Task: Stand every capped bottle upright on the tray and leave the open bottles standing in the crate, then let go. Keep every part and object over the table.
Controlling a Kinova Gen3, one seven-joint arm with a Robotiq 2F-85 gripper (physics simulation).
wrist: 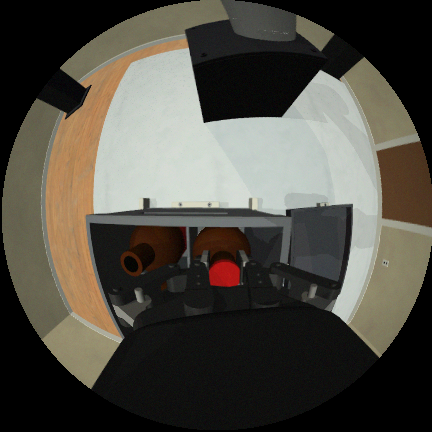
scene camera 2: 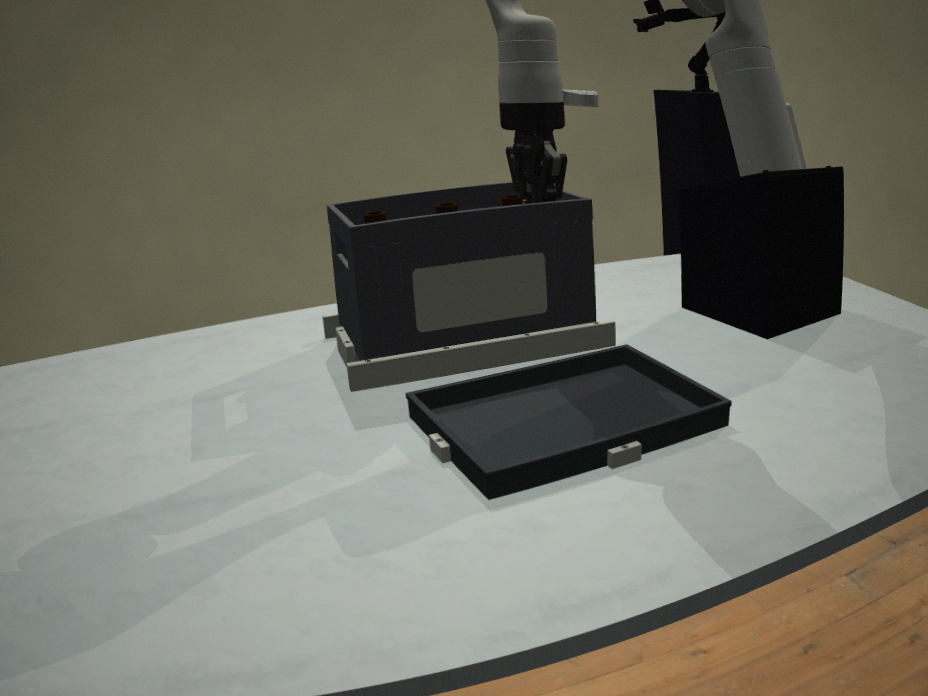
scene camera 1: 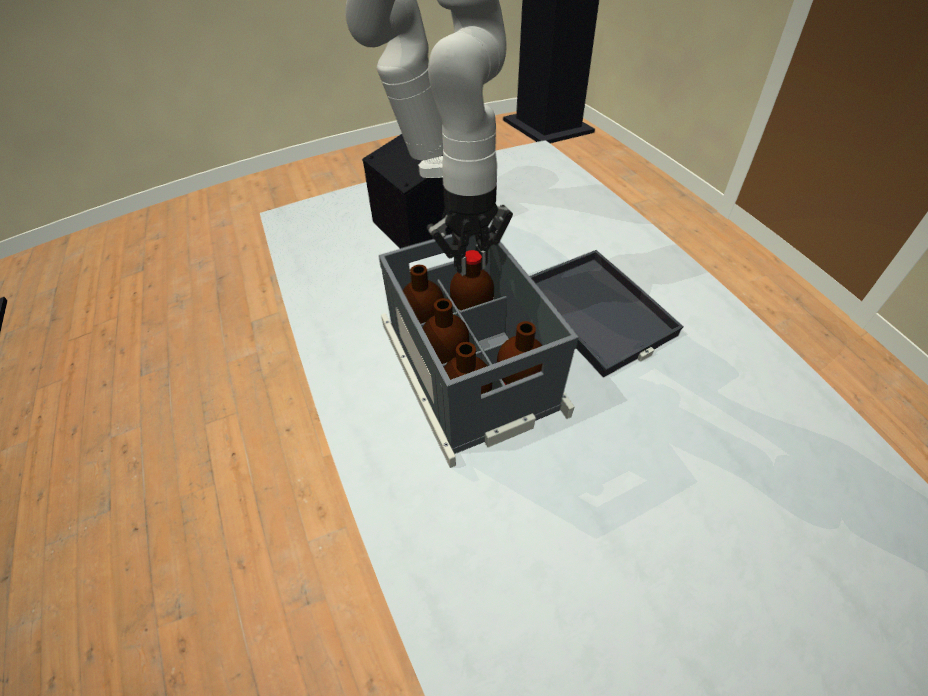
Path:
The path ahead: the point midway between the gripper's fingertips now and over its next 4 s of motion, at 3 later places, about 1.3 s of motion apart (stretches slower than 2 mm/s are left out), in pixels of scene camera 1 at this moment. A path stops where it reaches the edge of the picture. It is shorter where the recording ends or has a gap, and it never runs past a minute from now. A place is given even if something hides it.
My gripper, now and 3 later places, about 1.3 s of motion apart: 471, 269; 470, 248; 467, 210; 465, 158

